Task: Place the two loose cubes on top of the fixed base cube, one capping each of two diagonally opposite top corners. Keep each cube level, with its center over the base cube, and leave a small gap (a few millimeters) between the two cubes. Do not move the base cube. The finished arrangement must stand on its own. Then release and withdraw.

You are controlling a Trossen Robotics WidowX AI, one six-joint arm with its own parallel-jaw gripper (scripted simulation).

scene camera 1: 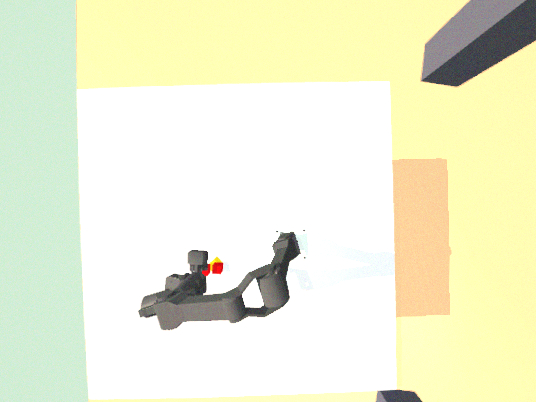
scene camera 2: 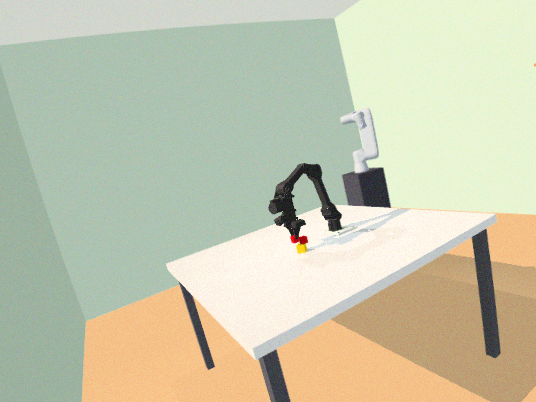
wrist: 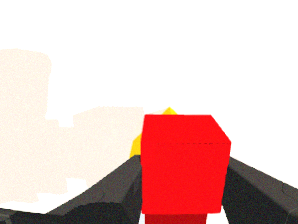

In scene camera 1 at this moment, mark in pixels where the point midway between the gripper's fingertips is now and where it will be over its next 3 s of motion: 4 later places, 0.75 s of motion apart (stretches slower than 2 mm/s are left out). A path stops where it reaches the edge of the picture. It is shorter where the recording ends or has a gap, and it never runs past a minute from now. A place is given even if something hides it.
The gripper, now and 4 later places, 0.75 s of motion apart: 205,269; 206,268; 205,270; 202,273; 218,302
